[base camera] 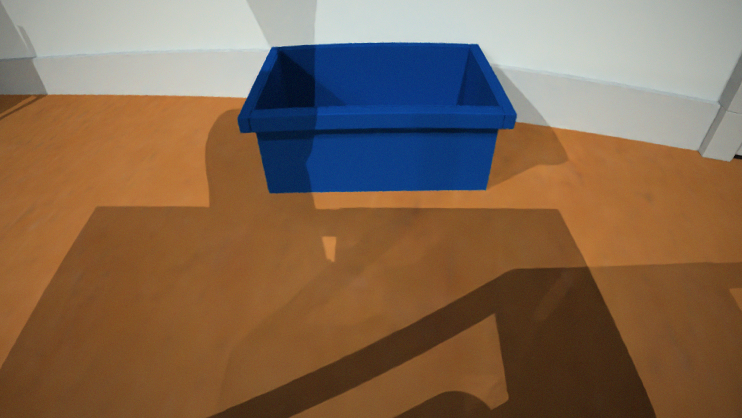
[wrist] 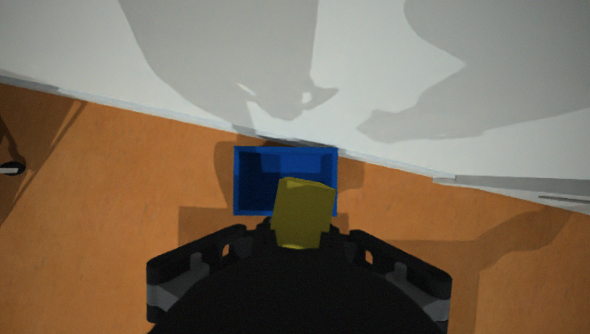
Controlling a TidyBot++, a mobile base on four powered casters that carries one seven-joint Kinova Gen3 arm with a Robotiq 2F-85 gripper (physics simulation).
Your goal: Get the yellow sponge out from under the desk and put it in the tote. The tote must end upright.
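Places are measured from the arm's base along level axes (x up, y left, z back), in metres.
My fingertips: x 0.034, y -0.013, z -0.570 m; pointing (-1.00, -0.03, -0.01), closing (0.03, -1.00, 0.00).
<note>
For each thing: its top centre in the pictures, then the offset to it from my fingertips. "*": a spot on its surface instead. Level surfaces: height alone.
- blue tote at its top centre: (base camera: 375, 71) (wrist: 285, 181) dy +0.024, dx -0.311, dz -0.016 m
- yellow sponge at its top centre: (wrist: 303, 226) dy -0.002, dx +0.061, dz -0.017 m
- orange floor at its surface level: dx -0.431 m
- dark round object at a spot on its surface: (wrist: 12, 168) * dy +1.018, dx -0.397, dz -0.009 m
The blue tote (base camera: 377, 159) (wrist: 239, 181) stands upright on the floor close to the wall, its open top facing up. My gripper (wrist: 297, 222) is shut on the yellow sponge (wrist: 304, 212) and holds it up in the air. In the wrist view the sponge overlaps the tote's lower right part and hides some of its near rim; the tote is seen farther below it. The gripper and the sponge do not show in the base camera view. The desk does not show in either view.
A white wall (base camera: 394, 20) (wrist: 360, 45) with a pale baseboard (base camera: 145, 72) runs right behind the tote. Shadows of the arm and base fall on the orange floor (base camera: 129, 150) (wrist: 125, 175) and the wall. A dark round object (wrist: 12, 168) shows at the left edge of the wrist view.
</note>
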